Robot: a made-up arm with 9 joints.
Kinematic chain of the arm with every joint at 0, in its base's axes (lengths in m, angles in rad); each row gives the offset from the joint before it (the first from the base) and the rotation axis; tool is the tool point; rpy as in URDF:
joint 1: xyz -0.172 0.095 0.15 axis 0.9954 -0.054 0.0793
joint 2: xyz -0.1 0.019 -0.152 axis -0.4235 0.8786 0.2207
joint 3: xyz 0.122 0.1 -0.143 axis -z
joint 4: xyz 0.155 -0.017 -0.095 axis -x
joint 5: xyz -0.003 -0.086 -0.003 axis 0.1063 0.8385 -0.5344
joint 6: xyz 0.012 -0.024 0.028 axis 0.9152 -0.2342 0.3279
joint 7: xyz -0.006 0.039 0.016 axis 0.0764 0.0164 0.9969
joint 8: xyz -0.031 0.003 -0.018 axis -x
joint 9: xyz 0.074 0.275 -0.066 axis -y
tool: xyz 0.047 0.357 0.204 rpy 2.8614 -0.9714 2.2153
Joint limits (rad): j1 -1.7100..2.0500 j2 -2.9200..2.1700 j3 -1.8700..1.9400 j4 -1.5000..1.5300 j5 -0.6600..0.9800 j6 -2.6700..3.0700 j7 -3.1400..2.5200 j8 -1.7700..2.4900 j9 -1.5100..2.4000
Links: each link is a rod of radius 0.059 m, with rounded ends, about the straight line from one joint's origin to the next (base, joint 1, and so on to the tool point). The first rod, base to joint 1, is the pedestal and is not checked.
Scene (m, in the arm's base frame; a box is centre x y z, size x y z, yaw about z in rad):
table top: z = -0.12
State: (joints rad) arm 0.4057 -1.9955 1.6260 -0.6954 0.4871 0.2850 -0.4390 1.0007 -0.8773
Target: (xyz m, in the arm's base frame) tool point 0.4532 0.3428 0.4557
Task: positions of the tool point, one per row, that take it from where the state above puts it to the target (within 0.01 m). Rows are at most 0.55 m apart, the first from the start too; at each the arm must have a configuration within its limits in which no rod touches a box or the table.
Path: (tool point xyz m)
1: 0.4705 -0.1861 0.4164
2: 0.4532 0.3428 0.4557

